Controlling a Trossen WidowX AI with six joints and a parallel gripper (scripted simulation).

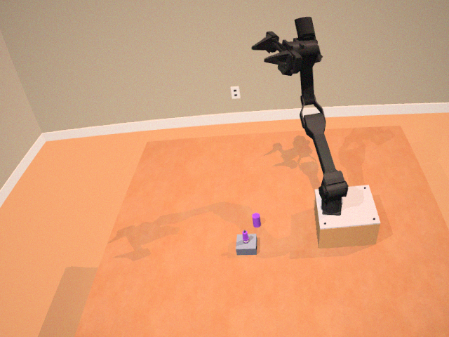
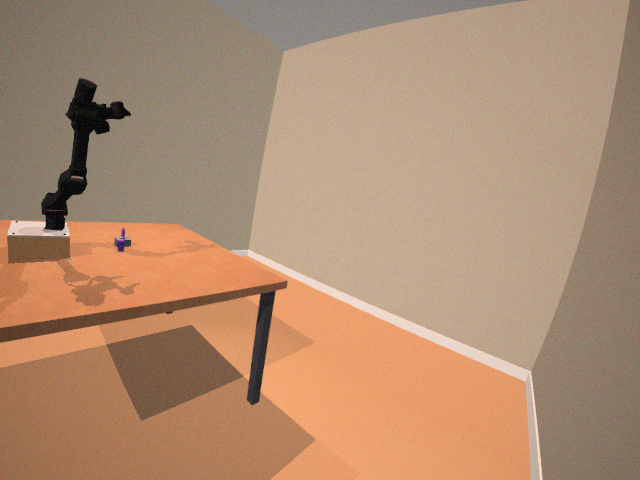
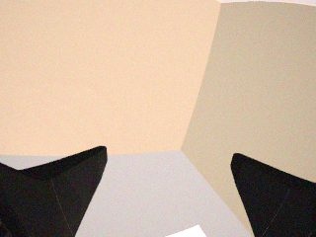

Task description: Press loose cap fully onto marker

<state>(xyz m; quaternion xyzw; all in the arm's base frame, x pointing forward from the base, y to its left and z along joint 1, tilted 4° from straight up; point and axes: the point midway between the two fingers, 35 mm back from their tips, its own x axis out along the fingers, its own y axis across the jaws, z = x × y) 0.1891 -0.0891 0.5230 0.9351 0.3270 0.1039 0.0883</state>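
The purple cap is 59 cm below my gripper tip, 11 cm to the left of it and 4 cm ahead of it.
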